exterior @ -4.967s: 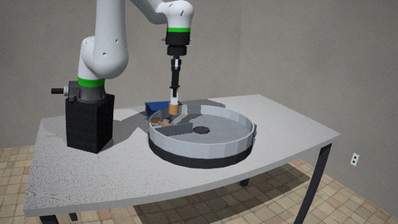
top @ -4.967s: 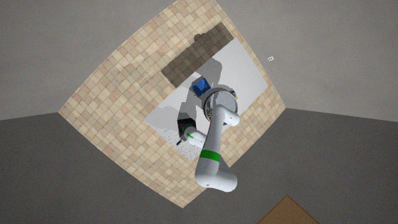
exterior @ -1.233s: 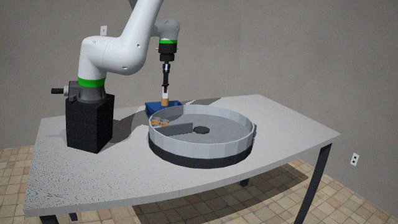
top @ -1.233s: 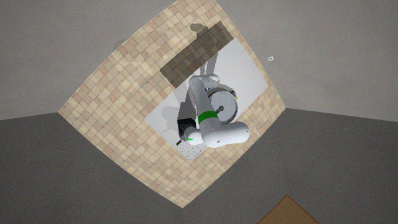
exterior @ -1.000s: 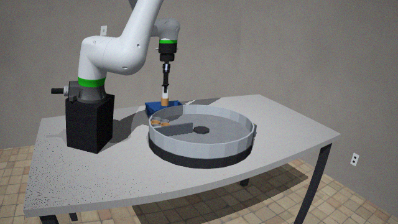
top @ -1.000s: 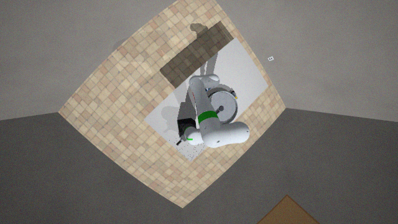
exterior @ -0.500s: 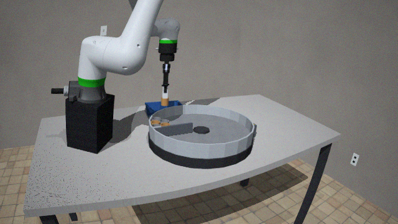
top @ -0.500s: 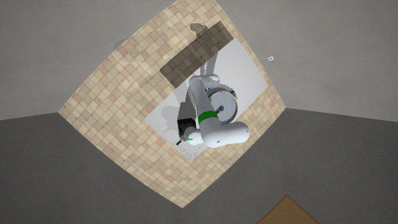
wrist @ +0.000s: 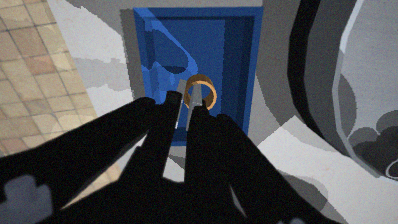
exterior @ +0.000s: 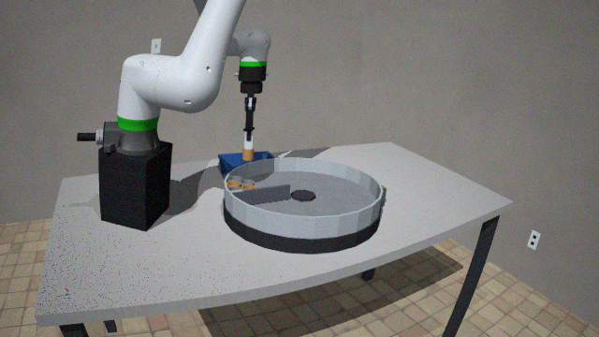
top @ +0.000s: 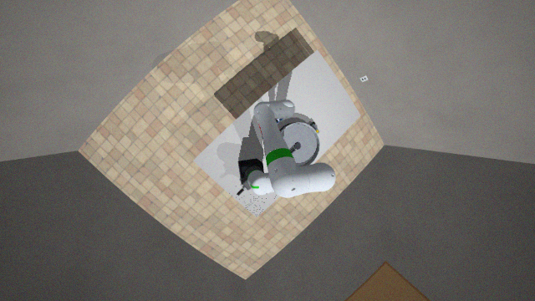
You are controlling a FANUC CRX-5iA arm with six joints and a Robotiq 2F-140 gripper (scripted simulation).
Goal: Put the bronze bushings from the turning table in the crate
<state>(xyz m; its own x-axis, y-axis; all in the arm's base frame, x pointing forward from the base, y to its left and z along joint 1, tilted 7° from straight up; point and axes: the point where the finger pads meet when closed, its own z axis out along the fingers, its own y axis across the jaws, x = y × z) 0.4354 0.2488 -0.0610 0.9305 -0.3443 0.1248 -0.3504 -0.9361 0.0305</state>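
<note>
My gripper is now 9 cm above the blue crate, 1 cm to the left of it and 1 cm past it. Round my hand: grey turning table (37 cm to the right, 6 cm below, 4 cm ahead).
</note>
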